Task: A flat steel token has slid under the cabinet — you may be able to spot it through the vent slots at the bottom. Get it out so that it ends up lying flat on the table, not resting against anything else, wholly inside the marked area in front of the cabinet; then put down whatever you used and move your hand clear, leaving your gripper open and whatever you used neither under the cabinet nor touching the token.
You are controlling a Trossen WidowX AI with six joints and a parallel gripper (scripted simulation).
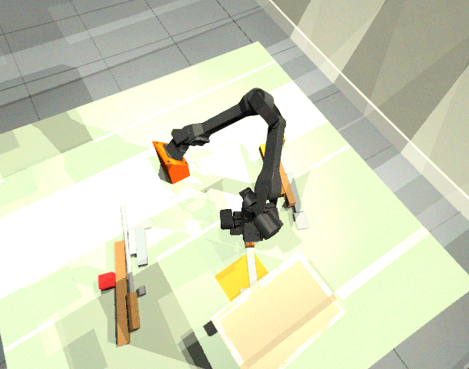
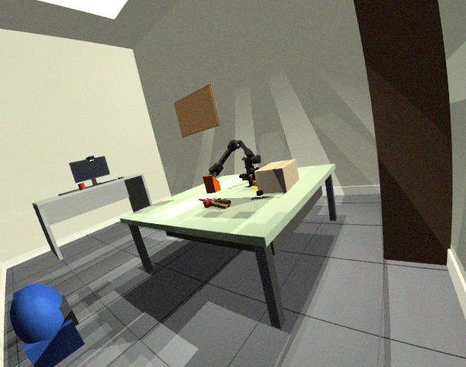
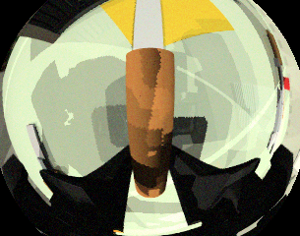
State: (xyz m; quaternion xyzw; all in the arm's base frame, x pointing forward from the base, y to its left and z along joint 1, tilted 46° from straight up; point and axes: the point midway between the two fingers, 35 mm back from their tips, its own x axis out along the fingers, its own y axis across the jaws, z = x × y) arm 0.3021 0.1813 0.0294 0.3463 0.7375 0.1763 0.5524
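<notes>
My gripper tip is 160 mm past the orange stick, 170 mm to the right of it and 10 mm below it. From my gripper tip the other things lie so: short bar 100 mm behind, 370 mm to the right; then small grey cube 60 mm ahead, 380 mm to the right; then steel token 200 mm ahead, 100 mm to the right.
</notes>
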